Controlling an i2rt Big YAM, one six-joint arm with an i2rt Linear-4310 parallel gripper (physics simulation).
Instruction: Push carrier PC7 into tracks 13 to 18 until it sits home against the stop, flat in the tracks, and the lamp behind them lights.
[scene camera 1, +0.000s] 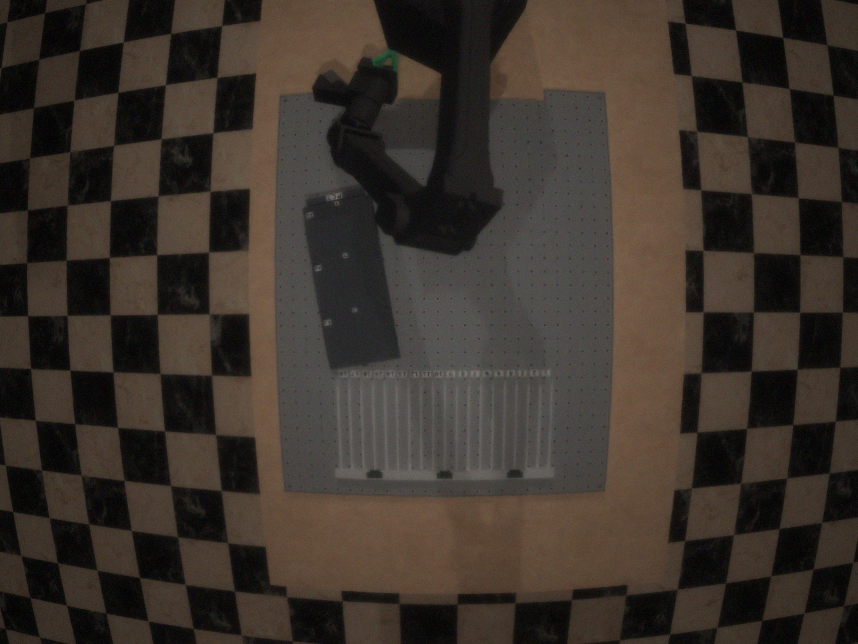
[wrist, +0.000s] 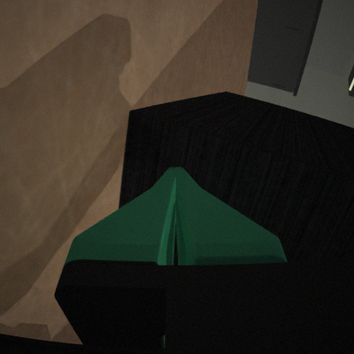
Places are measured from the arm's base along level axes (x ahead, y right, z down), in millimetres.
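Where they show: gripper, fingertip midpoint: (scene camera 1: 393, 51).
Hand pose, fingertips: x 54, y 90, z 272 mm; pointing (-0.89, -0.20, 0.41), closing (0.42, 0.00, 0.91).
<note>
Things, the pixels of their top centre, and the offset from my fingertips. "*": a spot on its surface instead. Level surfaces: height alone.
- carrier PC7, middle of its top: (scene camera 1: 347, 280) dz -8, dx +456, dy +38 mm
- pale stop bar, surface spot: (scene camera 1: 408, 474) * dz +7, dx +816, dy -101 mm
- grey pegboard, its level: dz +22 mm
- tan table, its level: dz +35 mm
The carrier PC7 (scene camera 1: 353, 280) is a long dark slab at the left of the pegboard in scene camera 1. It lies slightly turned, its label end at the back and its front end just behind the number strip at the left. The tracks (scene camera 1: 397, 422) are a row of pale parallel rails, with a pale stop bar (scene camera 1: 408, 474) along their front. I cannot read the track numbers surely, and no lit lamp shows there. My gripper (scene camera 1: 395, 52) (wrist: 175, 178) is shut and empty, its green fingertips together, behind the carrier near the pegboard's back edge.
The grey pegboard (scene camera 1: 582, 291) lies on a tan table (scene camera 1: 644, 311). Three small dark blocks sit along the stop bar, one (scene camera 1: 444, 474) at its middle. The dark arm reaches over the back of the board, its elbow right of the carrier's back end. A checkered floor surrounds the table.
</note>
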